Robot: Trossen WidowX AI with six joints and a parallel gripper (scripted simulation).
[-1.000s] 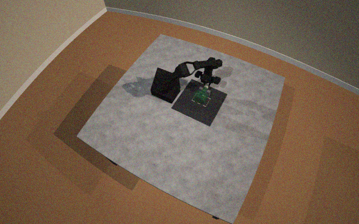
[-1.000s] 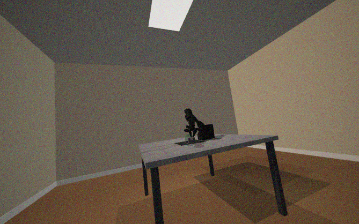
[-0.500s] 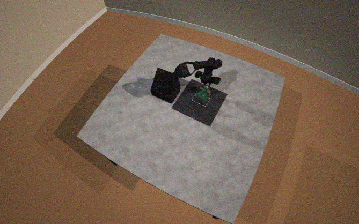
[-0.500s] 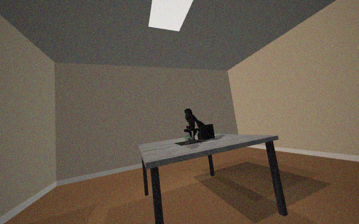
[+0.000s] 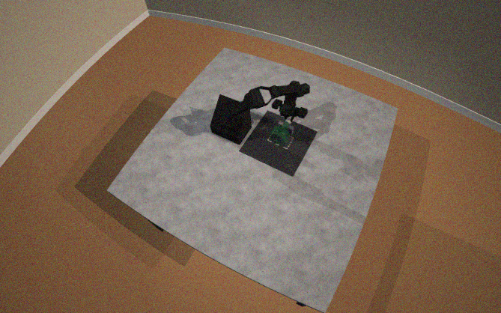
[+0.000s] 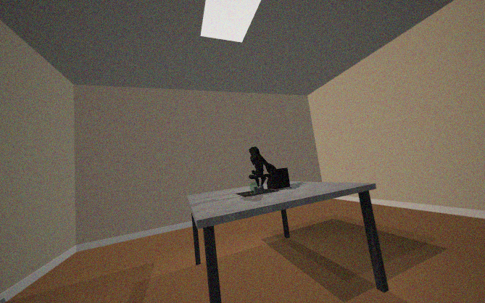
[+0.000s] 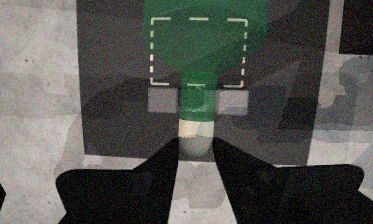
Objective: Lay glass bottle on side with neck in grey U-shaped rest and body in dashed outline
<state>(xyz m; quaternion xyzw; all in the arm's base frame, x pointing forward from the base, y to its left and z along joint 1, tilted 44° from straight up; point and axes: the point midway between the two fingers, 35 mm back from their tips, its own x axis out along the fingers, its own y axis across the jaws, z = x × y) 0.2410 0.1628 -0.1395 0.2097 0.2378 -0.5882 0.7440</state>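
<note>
My gripper tip is now 5 cm to the left of the green glass bottle and 1 cm above it. The rest, counted from my gripper tip: dark mat 11 cm to the right, 6 cm below, 1 cm ahead.
</note>
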